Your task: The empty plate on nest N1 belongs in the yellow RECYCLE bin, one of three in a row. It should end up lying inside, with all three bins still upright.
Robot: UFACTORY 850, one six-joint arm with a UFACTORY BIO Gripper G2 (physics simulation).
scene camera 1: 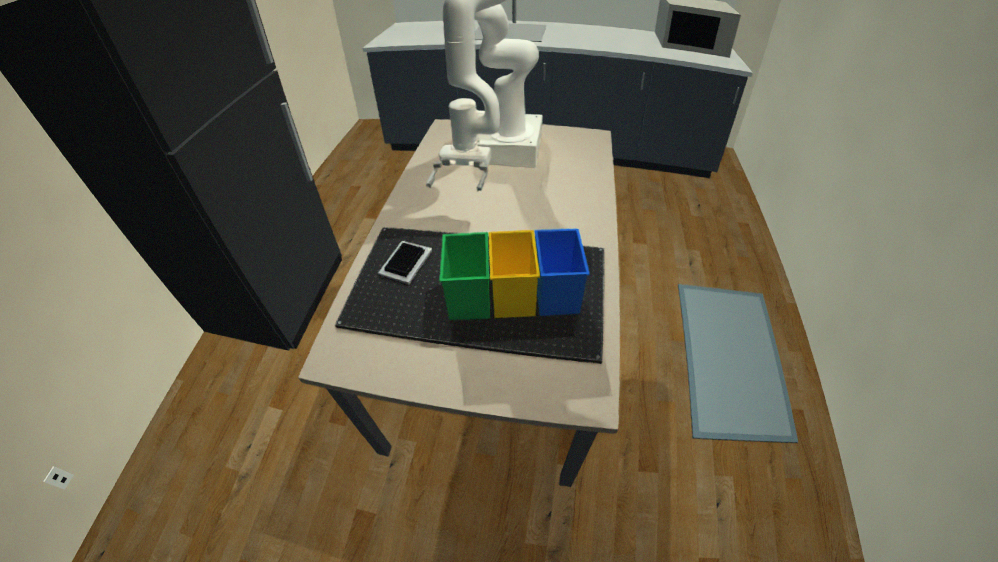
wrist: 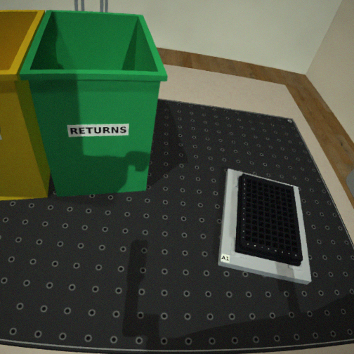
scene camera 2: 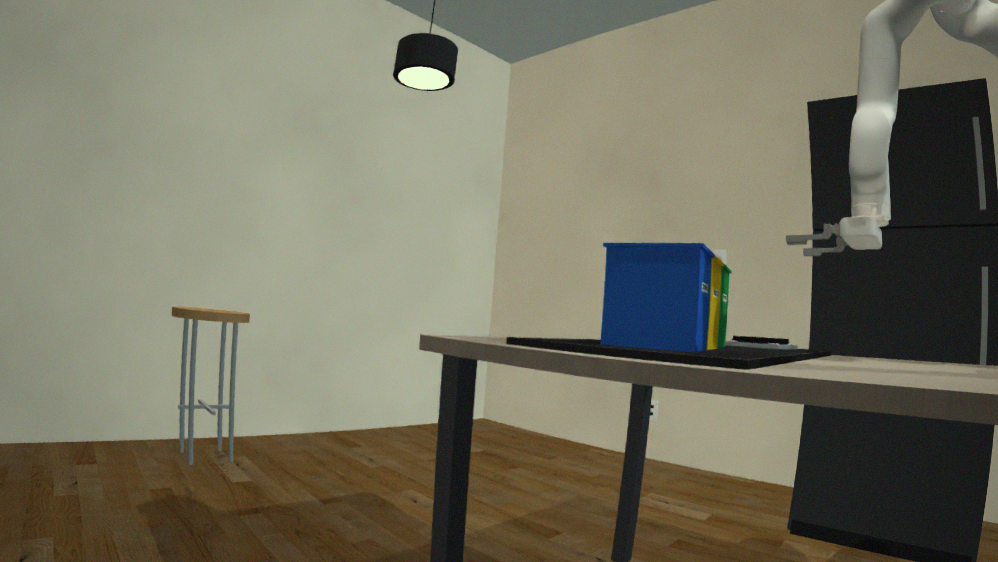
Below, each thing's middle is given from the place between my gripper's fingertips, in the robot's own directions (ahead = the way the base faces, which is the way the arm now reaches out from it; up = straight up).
The green bin (scene camera 1: pixel 464 273) lies 24 cm ahead of my hand, 7 cm to the left of it and 14 cm below it. Round my hand: black plate (scene camera 1: pixel 402 262) (11 cm ahead, 17 cm to the right, 22 cm below); then pale nest (wrist: pixel 252 264) (11 cm ahead, 17 cm to the right, 23 cm below); then yellow bin (scene camera 1: pixel 514 270) (22 cm ahead, 20 cm to the left, 14 cm below).
